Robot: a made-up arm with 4 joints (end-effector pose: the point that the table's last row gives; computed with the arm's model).
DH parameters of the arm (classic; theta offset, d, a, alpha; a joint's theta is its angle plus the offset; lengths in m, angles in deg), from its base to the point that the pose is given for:
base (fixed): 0 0.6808 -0.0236 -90
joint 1: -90 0.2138 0.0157 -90
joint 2: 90 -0.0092 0.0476 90
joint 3: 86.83 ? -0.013 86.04
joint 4: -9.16 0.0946 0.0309 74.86
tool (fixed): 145.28 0.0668 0 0
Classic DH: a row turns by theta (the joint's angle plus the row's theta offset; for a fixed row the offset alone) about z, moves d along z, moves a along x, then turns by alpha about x.
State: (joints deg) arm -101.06 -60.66 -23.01 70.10
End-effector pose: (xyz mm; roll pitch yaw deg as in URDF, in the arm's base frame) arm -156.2 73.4 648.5 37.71 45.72 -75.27
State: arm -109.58 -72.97 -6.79 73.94
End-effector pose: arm -183.2 108.7 654.9 29.93 40.17 -96.12
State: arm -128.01 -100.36 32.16 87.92
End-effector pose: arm -190.2 194.3 669.4 8.90 28.14 -136.77
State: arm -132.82 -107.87 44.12 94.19
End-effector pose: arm -179.8 210.9 677.4 2.07 22.28 -143.92
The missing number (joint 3, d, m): -0.0667
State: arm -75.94 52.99 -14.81 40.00
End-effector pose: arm 150.9 189.5 636.8 -13.55 80.83 8.39
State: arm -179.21 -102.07 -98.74 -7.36
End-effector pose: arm 98.5 91.8 615.0 71.89 -64.21 31.78
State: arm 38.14 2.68 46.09 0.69
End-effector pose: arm -36.2 92.5 541.6 150.66 -19.93 -90.61
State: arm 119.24 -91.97 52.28 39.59
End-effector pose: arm 16.8 118.1 534.7 117.58 23.72 -13.65
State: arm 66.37 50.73 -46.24 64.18
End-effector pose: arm -189.8 164.3 670.6 -147.68 -40.16 142.30
